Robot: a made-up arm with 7 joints.
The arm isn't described. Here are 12 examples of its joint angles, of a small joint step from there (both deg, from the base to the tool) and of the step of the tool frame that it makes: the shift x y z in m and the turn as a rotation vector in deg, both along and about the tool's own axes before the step.
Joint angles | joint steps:
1: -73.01 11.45 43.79 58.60 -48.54 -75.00 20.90 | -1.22 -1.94 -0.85 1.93 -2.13 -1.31 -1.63
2: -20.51 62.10 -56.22 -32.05 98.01 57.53 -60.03 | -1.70 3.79 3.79 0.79 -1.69 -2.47 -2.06
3: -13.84 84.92 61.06 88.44 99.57 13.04 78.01 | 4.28 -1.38 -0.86 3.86 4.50 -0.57 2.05
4: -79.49 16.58 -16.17 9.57 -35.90 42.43 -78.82 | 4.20 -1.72 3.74 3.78 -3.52 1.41 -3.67
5: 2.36 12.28 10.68 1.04 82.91 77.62 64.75 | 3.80 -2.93 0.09 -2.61 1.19 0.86 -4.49
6: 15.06 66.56 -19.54 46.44 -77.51 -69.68 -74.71 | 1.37 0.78 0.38 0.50 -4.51 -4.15 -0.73
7: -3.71 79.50 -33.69 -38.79 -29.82 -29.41 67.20 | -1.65 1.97 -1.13 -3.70 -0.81 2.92 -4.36
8: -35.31 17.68 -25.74 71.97 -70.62 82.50 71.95 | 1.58 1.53 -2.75 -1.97 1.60 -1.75 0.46
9: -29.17 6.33 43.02 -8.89 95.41 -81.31 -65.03 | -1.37 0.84 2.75 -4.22 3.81 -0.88 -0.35
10: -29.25 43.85 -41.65 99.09 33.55 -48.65 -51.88 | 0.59 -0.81 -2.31 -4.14 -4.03 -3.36 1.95
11: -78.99 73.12 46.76 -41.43 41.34 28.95 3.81 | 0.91 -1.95 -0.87 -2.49 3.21 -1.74 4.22
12: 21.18 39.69 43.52 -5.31 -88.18 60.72 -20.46 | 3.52 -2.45 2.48 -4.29 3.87 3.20 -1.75
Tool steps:
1: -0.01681 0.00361 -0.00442 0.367 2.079 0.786
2: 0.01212 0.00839 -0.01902 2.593 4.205 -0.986
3: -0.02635 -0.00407 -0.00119 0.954 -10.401 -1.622
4: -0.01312 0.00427 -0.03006 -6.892 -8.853 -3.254
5: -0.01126 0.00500 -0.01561 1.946 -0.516 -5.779
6: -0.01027 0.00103 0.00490 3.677 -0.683 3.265
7: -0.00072 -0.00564 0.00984 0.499 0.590 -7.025
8: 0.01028 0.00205 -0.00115 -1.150 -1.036 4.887
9: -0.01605 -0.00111 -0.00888 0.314 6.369 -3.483
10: 0.00374 0.01058 0.01359 6.001 -4.283 4.082
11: -0.00846 0.00035 0.00638 0.896 -2.743 4.968
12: -0.01236 -0.00263 -0.01132 1.353 2.816 2.206
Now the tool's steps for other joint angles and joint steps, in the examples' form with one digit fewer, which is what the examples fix.
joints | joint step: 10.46 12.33 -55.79 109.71 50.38 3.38 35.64 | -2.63 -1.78 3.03 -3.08 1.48 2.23 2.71
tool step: 0.0118 0.0254 0.0134 -2.40 -0.01 7.38
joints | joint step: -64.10 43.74 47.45 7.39 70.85 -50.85 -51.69 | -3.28 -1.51 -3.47 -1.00 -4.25 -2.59 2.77
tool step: 0.0081 0.0167 0.0136 1.92 -6.28 9.00
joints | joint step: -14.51 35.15 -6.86 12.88 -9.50 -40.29 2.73 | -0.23 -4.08 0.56 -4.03 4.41 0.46 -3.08
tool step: 0.0090 -0.0180 0.0098 -0.31 -4.19 -3.86
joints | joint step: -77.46 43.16 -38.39 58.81 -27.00 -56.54 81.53 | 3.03 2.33 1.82 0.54 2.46 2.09 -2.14
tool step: 0.0085 0.0224 -0.0083 6.01 -2.05 -2.79
